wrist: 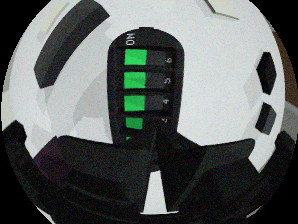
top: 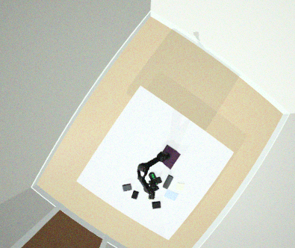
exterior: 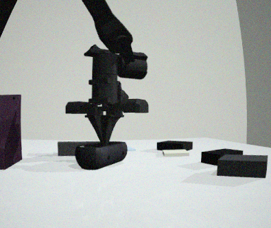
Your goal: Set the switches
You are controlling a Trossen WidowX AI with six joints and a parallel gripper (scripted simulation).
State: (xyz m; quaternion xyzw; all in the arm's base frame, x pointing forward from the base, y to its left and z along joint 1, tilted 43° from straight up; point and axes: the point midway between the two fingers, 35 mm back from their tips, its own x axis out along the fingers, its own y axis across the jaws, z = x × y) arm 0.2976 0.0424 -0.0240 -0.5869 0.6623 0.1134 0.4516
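The grey block lies 160 mm to the left of my gripper tip, 70 mm behind it and 30 mm below it. The rest, counted from my gripper tip: black block: 270 mm ahead, 30 mm below, 20 mm to the right; cream plate: 190 mm ahead, 140 mm to the left, 40 mm below; light blue piece: 300 mm to the left, 40 mm below, 30 mm ahead.
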